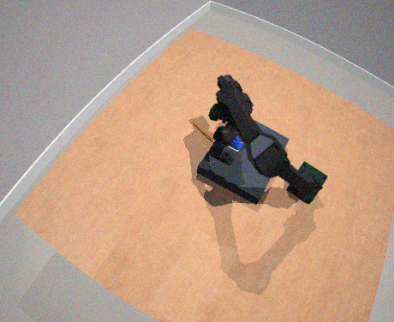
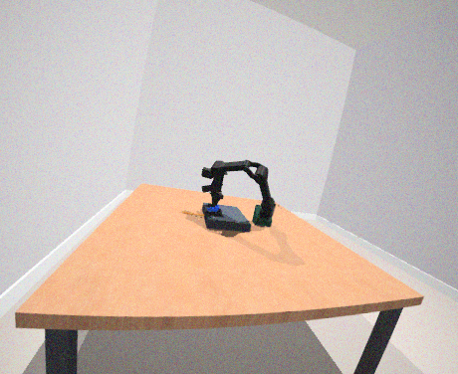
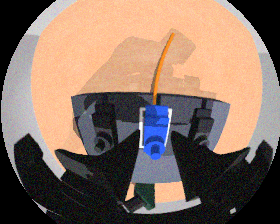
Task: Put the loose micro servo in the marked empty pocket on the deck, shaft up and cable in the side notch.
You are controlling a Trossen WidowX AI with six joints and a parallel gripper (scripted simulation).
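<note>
Right now the dark grey deck is 12 cm behind my gripper tip, 1 cm to the right of it and 5 cm below it.
</note>
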